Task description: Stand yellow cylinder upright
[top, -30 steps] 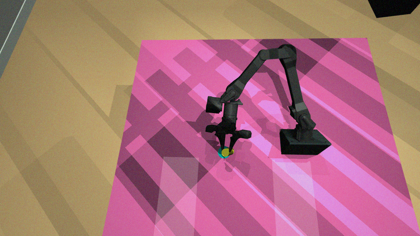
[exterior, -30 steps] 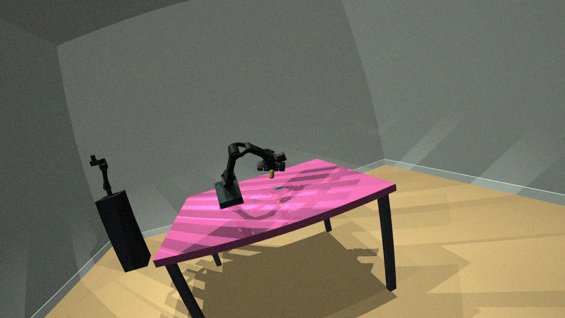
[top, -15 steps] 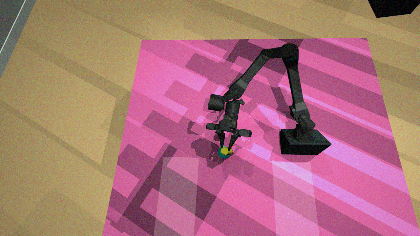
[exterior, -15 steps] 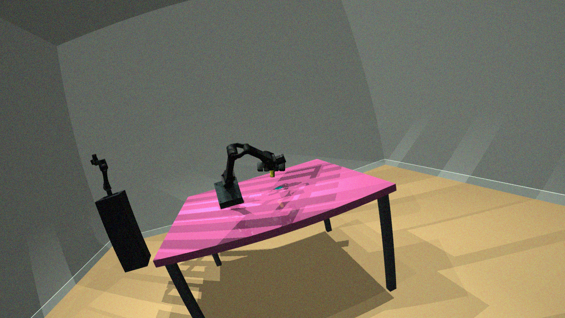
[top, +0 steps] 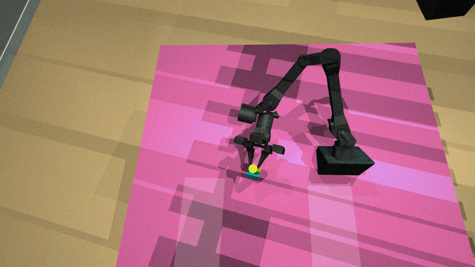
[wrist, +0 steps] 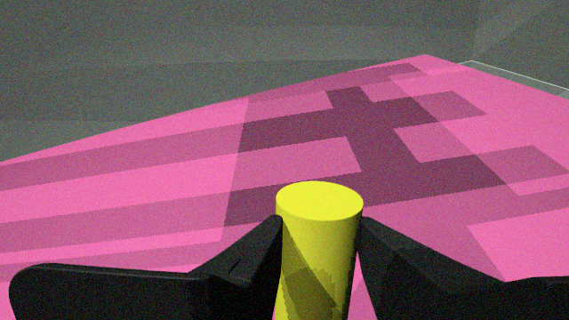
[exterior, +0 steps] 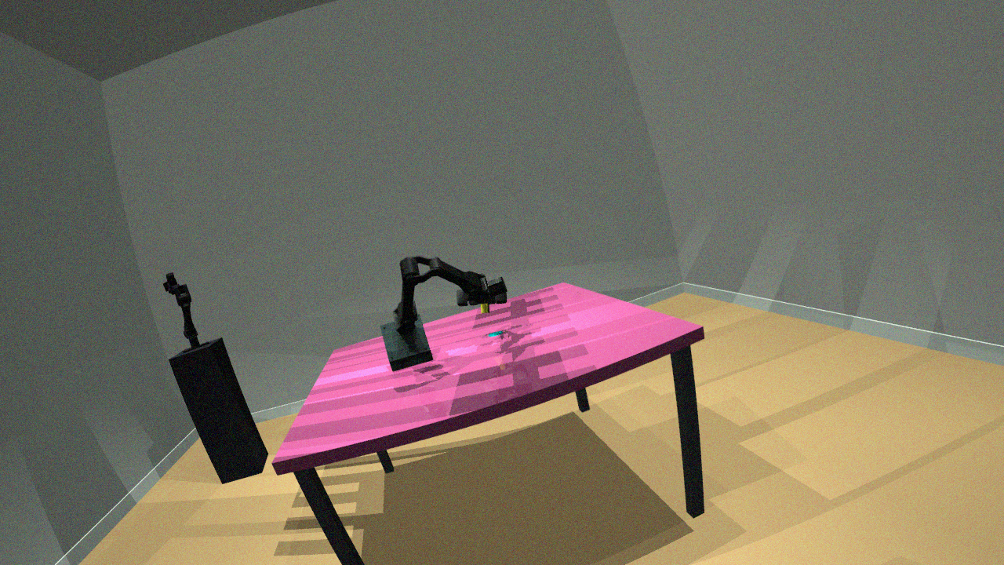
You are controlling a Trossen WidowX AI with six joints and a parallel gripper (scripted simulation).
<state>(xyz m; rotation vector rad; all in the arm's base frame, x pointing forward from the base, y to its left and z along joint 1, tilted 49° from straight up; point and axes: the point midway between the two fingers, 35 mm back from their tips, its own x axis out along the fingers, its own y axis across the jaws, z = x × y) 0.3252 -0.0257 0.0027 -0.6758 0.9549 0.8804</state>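
Now: gripper tip 14 cm above the cyan circle and 2 cm to the left of it. From my gripper tip the other things lie so: yellow tall cylinder (2 cm below).
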